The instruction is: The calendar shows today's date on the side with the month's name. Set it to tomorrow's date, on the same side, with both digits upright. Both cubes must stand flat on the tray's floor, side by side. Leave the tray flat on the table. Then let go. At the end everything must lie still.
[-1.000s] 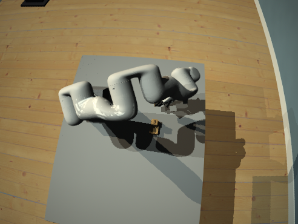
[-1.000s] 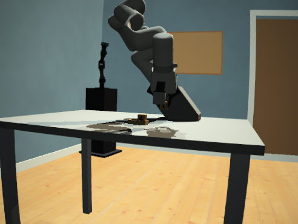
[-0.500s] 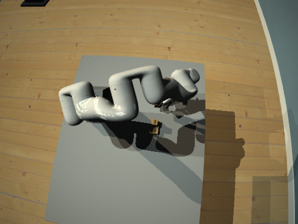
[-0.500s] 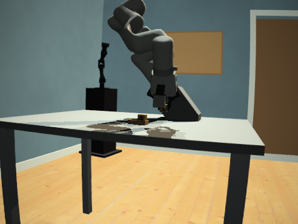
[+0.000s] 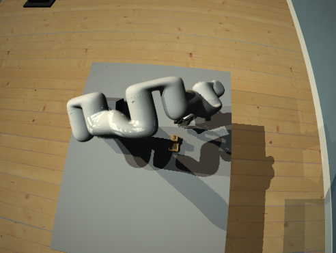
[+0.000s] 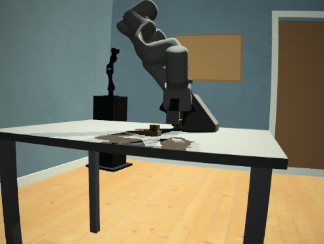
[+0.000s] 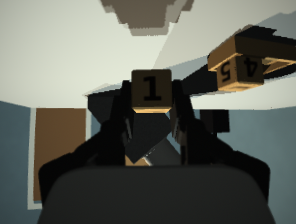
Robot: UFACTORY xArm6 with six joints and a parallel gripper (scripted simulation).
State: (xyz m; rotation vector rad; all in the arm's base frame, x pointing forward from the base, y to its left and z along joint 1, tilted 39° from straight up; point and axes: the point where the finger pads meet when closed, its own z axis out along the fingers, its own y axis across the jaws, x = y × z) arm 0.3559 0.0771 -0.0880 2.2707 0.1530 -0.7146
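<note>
Right now the wooden calendar tray is 11 cm to the right of my hand and 6 cm below it. Also, from my hand: wooden number cube (1 cm behind, 2 cm below).
</note>
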